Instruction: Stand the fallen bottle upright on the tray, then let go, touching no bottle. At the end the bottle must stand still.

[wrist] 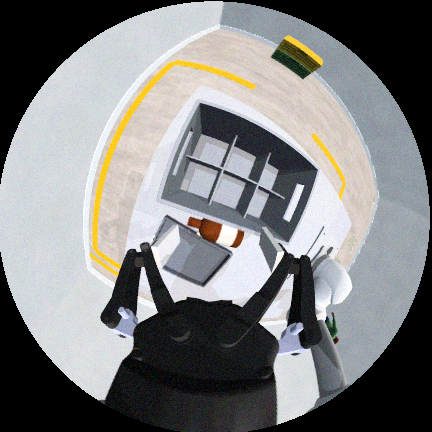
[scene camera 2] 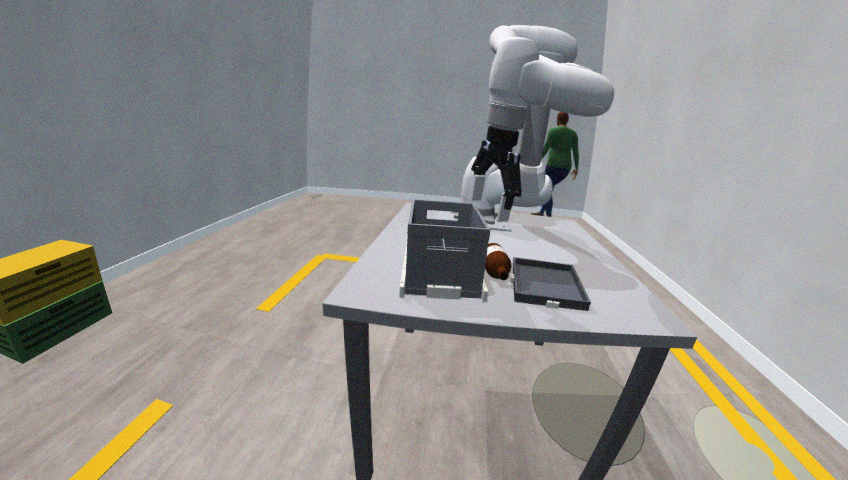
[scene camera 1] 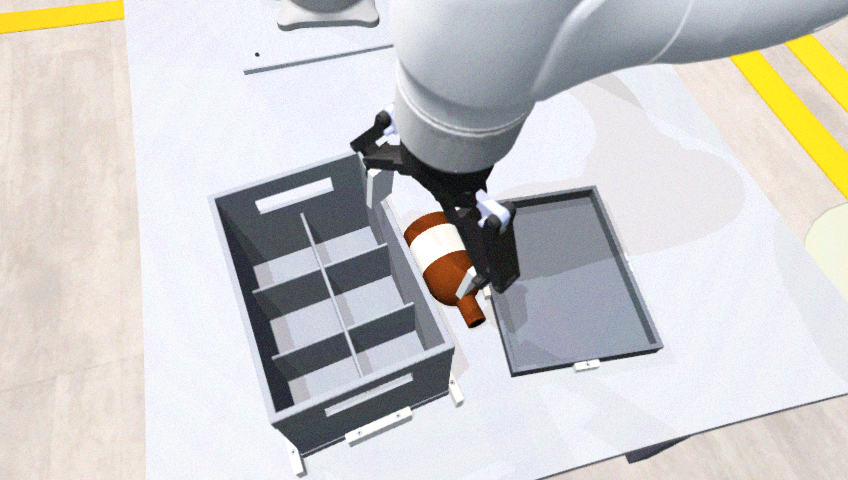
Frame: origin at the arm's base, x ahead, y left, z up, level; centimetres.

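Seen in the pictures: gripper, fingertip midpoint: (wrist: 218, 234) (scene camera 2: 488, 210) (scene camera 1: 422, 242); arm's base, link origin: (wrist: 316, 263).
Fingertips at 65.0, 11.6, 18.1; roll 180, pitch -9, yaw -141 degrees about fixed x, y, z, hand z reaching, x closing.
Pixels of each thing's middle, then the offset from my fingertips to it, as dx, dy, dz.
- brown bottle with a white label, body centre: (scene camera 1: 451, 273) (scene camera 2: 497, 264) (wrist: 213, 228) -3.9, +4.2, -15.8
- tall grey crate, body centre: (scene camera 1: 333, 299) (wrist: 240, 176) (scene camera 2: 443, 243) +0.8, -10.8, -10.7
The brown bottle with a white label (scene camera 1: 446, 276) (scene camera 2: 498, 264) (wrist: 212, 230) lies on its side on the table, in the gap between the grey crate and the tray. Its neck points towards the table's front edge, close to the tray's left side. The dark grey tray (scene camera 1: 577, 315) (scene camera 2: 550, 284) (wrist: 196, 262) lies flat and holds no bottle. My gripper (scene camera 1: 423, 234) (scene camera 2: 491, 200) (wrist: 218, 234) is wide open and empty, above the bottle. In scene camera 1 one finger covers part of the bottle, and the arm and gripper hide the tray's back left corner.
The tall grey crate (scene camera 1: 434, 368) (scene camera 2: 446, 267) (wrist: 280, 147) with divider walls stands left of the bottle, its compartments without bottles. Small white blocks sit along the crate and tray. A person (scene camera 2: 561, 148) in green is behind the arm. Yellow and green boxes (scene camera 2: 50, 285) (wrist: 296, 56) are off the table.
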